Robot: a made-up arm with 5 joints.
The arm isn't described. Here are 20 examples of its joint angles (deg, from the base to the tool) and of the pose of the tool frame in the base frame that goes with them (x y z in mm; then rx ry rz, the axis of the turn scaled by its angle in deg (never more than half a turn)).
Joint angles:
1: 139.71 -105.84 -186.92 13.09 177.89
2: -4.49 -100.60 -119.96 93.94 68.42
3: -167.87 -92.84 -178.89 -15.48 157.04
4: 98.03 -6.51 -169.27 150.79 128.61
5: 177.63 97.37 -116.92 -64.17 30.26
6: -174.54 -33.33 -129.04 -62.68 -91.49
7: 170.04 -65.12 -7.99 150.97 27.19
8: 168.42 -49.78 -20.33 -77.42 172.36
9: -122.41 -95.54 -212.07 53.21 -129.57
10: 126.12 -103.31 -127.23 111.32 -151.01
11: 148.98 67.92 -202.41 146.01 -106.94
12: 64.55 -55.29 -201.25 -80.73 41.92
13: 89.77 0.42 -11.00 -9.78 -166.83
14: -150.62 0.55 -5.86 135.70 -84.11
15: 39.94 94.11 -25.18 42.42 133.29
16: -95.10 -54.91 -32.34 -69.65 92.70
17: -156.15 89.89 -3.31 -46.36 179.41
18: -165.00 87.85 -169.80 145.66 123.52
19: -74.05 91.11 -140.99 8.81 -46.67
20: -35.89 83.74 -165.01 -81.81 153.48
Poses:
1: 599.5 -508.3 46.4 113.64 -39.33 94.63
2: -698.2 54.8 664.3 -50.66 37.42 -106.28
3: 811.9 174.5 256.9 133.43 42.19 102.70
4: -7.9 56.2 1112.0 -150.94 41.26 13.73
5: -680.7 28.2 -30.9 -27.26 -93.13 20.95
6: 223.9 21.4 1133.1 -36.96 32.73 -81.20
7: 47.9 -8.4 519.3 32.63 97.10 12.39
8: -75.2 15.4 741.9 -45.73 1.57 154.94
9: 399.2 628.8 87.5 -78.72 -4.92 -61.06
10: 425.7 -583.3 586.5 -61.21 54.03 135.94
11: -566.0 340.4 672.9 -107.71 138.06 -16.49
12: -276.3 -580.5 588.9 157.55 31.52 -19.33
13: 1.2 302.5 408.6 -102.72 130.06 23.28
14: -93.6 -52.7 446.6 -43.02 28.21 -51.16
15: 25.5 21.4 24.4 47.13 -49.97 -5.94
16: -2.7 -30.6 821.3 -2.42 -35.49 174.05
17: -68.9 -30.5 92.9 -158.28 -34.28 -58.08
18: -725.4 -194.4 247.5 111.20 80.03 79.61
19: 229.0 -801.2 90.8 138.04 -33.63 26.32
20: 616.5 -446.1 437.4 1.45 17.72 -61.94
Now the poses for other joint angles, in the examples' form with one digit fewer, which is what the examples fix.
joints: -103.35 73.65 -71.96 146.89 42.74
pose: -96 -406 81 -11.0 36.1 115.9
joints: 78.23 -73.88 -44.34 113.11 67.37
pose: -11 -52 730 -174.3 -16.6 -2.3
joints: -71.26 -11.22 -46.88 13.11 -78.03
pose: 137 -403 666 135.6 8.0 14.9
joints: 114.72 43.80 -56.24 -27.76 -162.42
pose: -248 540 269 -116.6 102.9 52.1
